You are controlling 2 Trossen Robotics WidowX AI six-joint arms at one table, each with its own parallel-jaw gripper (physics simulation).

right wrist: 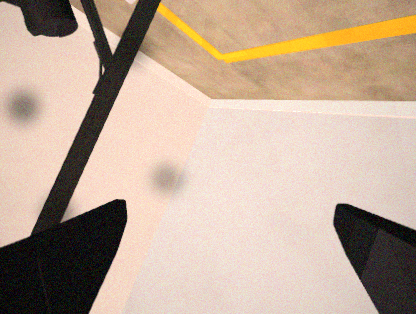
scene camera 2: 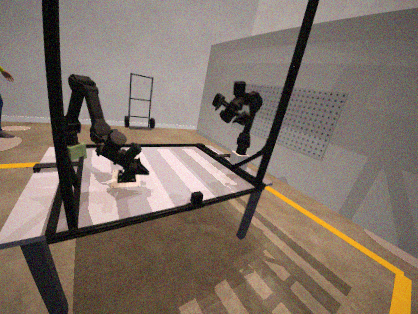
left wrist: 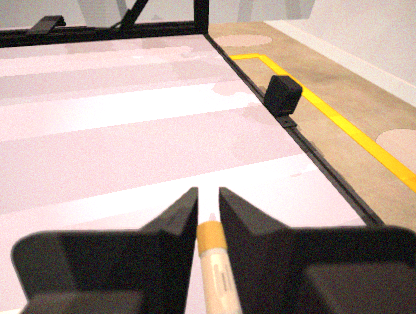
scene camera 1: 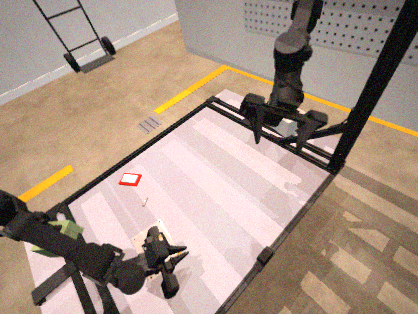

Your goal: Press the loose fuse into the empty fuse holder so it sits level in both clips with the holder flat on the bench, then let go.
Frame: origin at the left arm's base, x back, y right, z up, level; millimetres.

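Seen in the pictures: left gripper, fingertip midpoint: [scene camera 2: 149, 173] [left wrist: 208, 193] [scene camera 1: 187, 249]; right gripper, fingertip midpoint: [right wrist: 230, 211] [scene camera 2: 224, 115] [scene camera 1: 277, 148]; left arm's base, link origin: [scene camera 2: 70, 143]; right arm's base, link origin: [scene camera 2: 240, 153].
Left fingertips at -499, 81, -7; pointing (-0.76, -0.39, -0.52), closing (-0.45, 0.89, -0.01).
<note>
Offsets run from my left fingertips to a thing's top centre, as dx, dy, dz. "spot": to the spot under its first point.
My left gripper [scene camera 1: 186, 251] [scene camera 2: 146, 170] [left wrist: 208, 193] is shut on a fuse. The fuse @[+39, +23, +13] [left wrist: 216, 267], a pale tube with an amber end cap, lies lengthwise between the fingers in the left wrist view. The holder's cream base plate [scene camera 1: 142, 239] [scene camera 2: 133, 185] lies on the bench under and beside the left gripper in both scene views. The gripper and wrist hide its black clip blocks, and how high the fuse is over them cannot be told. My right gripper [scene camera 1: 279, 147] [right wrist: 230, 211] is open and empty, raised near the far end of the bench.
A small pale rod @[+211, -222, -70] [scene camera 1: 145, 201] and a red-rimmed tray @[+304, -343, -66] [scene camera 1: 128, 185] lie beyond the plate. A green block [scene camera 1: 73, 229] [scene camera 2: 76, 151] is by the left arm. A black box @[spot: -230, +22, -26] [scene camera 1: 265, 255] [scene camera 2: 197, 198] [left wrist: 283, 96] sits on the bench's edge rail.
</note>
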